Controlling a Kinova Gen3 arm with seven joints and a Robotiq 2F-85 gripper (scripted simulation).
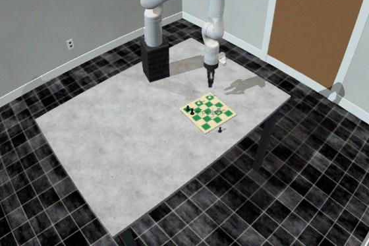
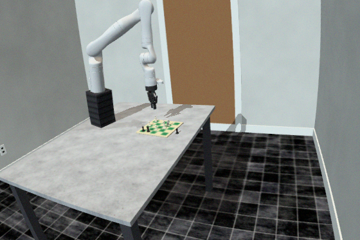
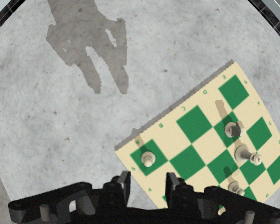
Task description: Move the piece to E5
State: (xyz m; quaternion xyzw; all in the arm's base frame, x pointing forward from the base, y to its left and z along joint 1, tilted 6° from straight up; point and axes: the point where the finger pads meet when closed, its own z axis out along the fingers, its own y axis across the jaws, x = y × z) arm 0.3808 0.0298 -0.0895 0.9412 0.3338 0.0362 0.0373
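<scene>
Now: hand 11 cm above the cream chessboard, 9 cm to the left of it and 6 cm short of it.
</scene>
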